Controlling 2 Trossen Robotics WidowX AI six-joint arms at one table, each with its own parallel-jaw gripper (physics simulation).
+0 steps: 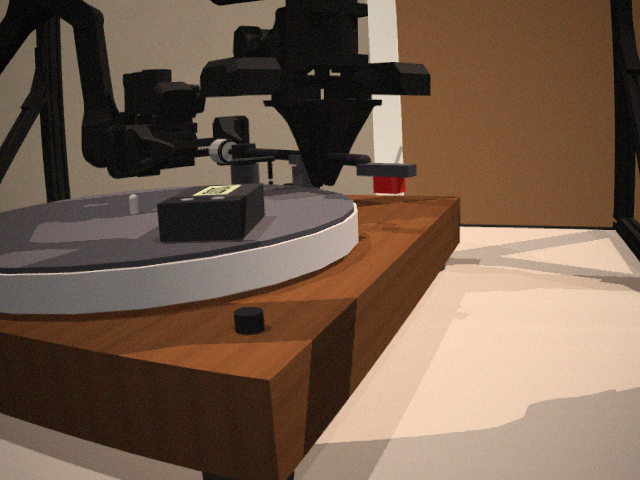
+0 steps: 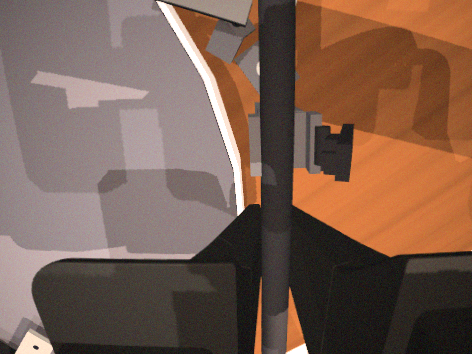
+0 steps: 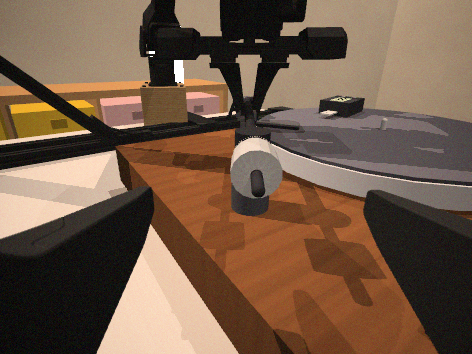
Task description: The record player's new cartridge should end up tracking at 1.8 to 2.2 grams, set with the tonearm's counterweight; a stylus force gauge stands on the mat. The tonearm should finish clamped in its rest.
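Where they show: left gripper, fingertip midpoint: [image 1: 323, 186] [image 2: 269, 215]; right gripper, fingertip midpoint: [image 1: 208, 147] [image 3: 259, 199]; left arm's base, link origin: [image 3: 163, 84].
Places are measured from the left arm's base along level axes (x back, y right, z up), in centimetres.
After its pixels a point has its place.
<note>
The tonearm [image 1: 346, 157] {x -36.9, y -11.1, z 1.6 cm} [image 2: 276, 150] {x -43.6, y -9.1, z 1.9 cm} has a dark tube with a red cartridge [image 1: 389, 184] {x -31.9, y -12.7, z 0.1 cm} under its headshell [image 1: 387, 169] {x -32.0, y -12.8, z 1.1 cm}. My left gripper [image 1: 324, 183] {x -40.5, y -9.8, z -0.8 cm} [image 2: 269, 215] {x -40.5, y -9.8, z -0.8 cm} [image 3: 247, 127] {x -40.5, y -9.8, z -0.8 cm} is shut on the tube. The tube passes over the grey rest [image 2: 302, 140] {x -43.4, y -8.3, z 1.0 cm} with its dark clamp [image 2: 334, 152] {x -43.6, y -8.0, z 3.3 cm}; whether it sits in the rest I cannot tell. The pale round counterweight [image 1: 223, 151] {x -56.8, y -6.6, z 1.6 cm} [image 3: 250, 170] {x -59.2, y -4.8, z 1.8 cm} is at the tonearm's rear. My right gripper [image 3: 259, 199] {x -62.3, y -4.2, z 1.9 cm} is open, its fingers apart on either side of the counterweight, touching nothing visible. The black stylus force gauge [image 1: 206, 217] {x -31.2, y -28.7, z 0.4 cm} [image 3: 342, 106] {x -36.7, y -24.3, z 0.6 cm} stands on the mat [image 1: 93, 227] {x -41.6, y -29.8, z -0.8 cm}.
The white-rimmed platter [image 1: 310, 273] {x -29.7, y -23.2, z -3.4 cm} has a spindle [image 1: 133, 204] {x -43.5, y -25.6, z -0.2 cm} [image 3: 384, 124] {x -44.1, y -25.3, z -0.2 cm}. The wooden plinth [image 1: 206, 335] {x -26.7, y -32.7, z -3.4 cm} bears a black knob [image 1: 249, 320] {x -25.4, y -31.5, z -2.8 cm} at its front corner. Yellow [image 3: 50, 120] and pink [image 3: 120, 111] drawers and a wooden block [image 3: 164, 106] {x -5.0, y 0.1, z -4.2 cm} stand beyond the plinth.
</note>
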